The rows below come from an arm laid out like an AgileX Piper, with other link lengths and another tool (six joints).
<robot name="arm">
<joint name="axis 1" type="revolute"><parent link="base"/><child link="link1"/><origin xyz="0.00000 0.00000 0.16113" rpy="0.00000 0.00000 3.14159"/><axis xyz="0 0 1"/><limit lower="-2.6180" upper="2.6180"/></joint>
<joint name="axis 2" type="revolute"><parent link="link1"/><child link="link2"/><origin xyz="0.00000 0.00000 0.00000" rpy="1.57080 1.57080 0.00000"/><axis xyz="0 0 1"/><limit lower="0.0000" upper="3.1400"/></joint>
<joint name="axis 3" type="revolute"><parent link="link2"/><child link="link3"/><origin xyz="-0.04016 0.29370 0.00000" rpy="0.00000 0.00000 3.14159"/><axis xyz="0 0 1"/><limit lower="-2.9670" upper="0.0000"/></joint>
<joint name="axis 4" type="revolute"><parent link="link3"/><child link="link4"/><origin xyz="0.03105 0.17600 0.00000" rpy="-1.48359 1.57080 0.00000"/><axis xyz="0 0 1"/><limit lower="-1.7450" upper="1.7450"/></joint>
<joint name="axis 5" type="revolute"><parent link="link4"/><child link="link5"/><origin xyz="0.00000 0.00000 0.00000" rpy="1.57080 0.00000 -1.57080"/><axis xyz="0 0 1"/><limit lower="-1.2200" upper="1.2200"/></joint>
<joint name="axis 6" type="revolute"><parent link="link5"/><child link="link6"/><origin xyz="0.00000 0.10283 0.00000" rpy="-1.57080 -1.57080 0.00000"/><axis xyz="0 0 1"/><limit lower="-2.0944" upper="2.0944"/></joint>
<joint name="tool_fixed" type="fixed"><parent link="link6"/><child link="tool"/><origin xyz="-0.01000 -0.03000 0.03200" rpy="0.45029 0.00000 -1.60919"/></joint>
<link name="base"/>
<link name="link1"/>
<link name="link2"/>
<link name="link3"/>
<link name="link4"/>
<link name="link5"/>
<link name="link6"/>
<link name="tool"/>
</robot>
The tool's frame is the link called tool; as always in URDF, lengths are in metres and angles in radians.
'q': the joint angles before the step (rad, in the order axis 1, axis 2, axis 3, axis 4, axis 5, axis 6). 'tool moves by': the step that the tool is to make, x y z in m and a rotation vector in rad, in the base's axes. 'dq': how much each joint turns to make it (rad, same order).
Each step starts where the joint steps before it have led.
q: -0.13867, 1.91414, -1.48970, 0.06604, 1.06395, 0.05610
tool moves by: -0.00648, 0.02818, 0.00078, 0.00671, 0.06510, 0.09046
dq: 0.09184, 0.00000, 0.00000, -0.00167, 0.06521, 0.00597
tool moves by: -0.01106, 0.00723, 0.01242, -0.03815, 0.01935, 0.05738
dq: 0.04344, -0.03932, 0.00000, -0.04164, 0.05769, 0.00144
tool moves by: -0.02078, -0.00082, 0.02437, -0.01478, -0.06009, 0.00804
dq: 0.00453, -0.11394, 0.04258, -0.01535, 0.01124, 0.00064
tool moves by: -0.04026, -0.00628, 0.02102, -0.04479, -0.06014, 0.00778
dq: 0.00001, -0.17262, 0.12294, -0.04611, -0.01040, 0.00166
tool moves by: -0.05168, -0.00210, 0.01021, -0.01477, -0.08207, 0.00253
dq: -0.00002, -0.21483, 0.17669, -0.01588, -0.04388, 0.00203
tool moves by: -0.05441, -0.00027, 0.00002, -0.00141, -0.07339, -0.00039
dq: 0.00001, -0.22194, 0.16469, -0.00212, -0.01608, 0.00161
